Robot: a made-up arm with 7 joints.
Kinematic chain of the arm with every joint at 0, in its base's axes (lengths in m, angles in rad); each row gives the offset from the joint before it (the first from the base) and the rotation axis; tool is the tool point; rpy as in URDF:
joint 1: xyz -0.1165 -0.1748 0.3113 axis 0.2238 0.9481 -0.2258
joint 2: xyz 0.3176 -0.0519 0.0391 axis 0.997 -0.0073 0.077
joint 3: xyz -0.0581 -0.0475 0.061 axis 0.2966 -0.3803 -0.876
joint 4: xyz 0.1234 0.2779 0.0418 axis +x
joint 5: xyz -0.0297 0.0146 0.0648 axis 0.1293 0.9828 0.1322
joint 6: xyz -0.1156 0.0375 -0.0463 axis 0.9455 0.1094 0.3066
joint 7: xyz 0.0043 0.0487 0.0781 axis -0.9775 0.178 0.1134
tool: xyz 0.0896 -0.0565 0.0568 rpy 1.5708 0 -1.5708
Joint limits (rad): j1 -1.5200..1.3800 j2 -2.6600..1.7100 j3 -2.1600..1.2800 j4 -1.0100..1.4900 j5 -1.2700..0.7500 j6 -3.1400..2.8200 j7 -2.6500..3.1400
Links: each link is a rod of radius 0.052 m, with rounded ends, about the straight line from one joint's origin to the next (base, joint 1, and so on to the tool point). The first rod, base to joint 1, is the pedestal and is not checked.
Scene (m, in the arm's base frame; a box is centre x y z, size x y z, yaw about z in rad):
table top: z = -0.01
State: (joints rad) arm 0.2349 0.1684 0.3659 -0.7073 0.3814 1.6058 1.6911
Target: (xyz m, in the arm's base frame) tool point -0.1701 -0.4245 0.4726
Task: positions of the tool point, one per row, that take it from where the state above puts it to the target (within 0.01 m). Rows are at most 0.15 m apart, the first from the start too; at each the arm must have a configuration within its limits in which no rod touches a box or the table.
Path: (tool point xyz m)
1: 0.3593 -0.0647 0.5843
2: 0.2815 -0.0885 0.6259
3: 0.1917 -0.1399 0.6592
4: 0.0952 -0.2137 0.6685
5: -0.0020 -0.2970 0.6421
6: -0.0928 -0.3730 0.5754
7: -0.1701 -0.4245 0.4726

